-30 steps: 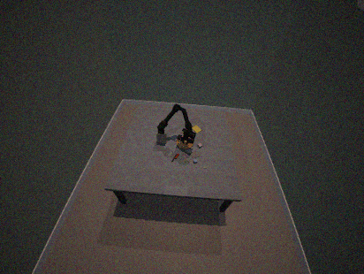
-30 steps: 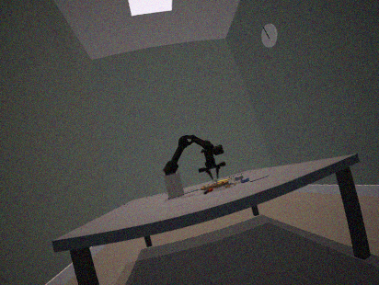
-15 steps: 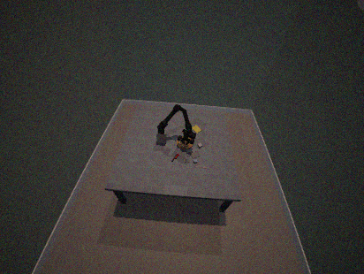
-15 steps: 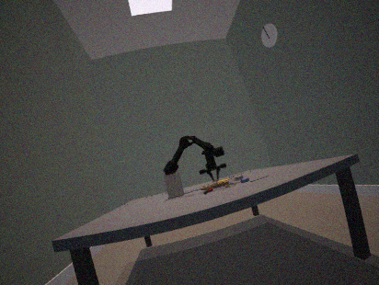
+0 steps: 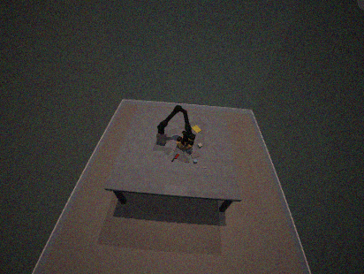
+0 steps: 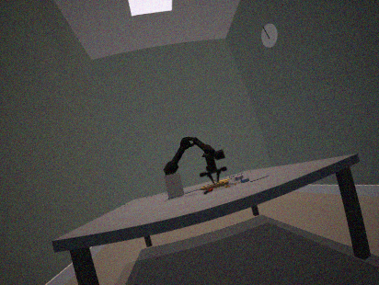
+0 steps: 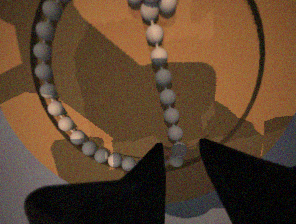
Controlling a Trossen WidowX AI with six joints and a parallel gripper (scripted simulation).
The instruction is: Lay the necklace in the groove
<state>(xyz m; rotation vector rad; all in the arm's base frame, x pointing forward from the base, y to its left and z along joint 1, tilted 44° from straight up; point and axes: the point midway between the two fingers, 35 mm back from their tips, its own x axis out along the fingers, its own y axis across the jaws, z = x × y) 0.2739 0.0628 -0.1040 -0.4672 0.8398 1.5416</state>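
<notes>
Right now the grey flat piece is 13 cm ahead of my gripper tip, 10 cm to the right of it and 1 cm below it. Also, from my gripper tip: red tool 17 cm to the right, 8 cm behind, 1 cm below; then bluish piece 19 cm to the right, 14 cm ahead, 1 cm below; then yellow object 32 cm to the left, 11 cm ahead, 1 cm below.
</notes>
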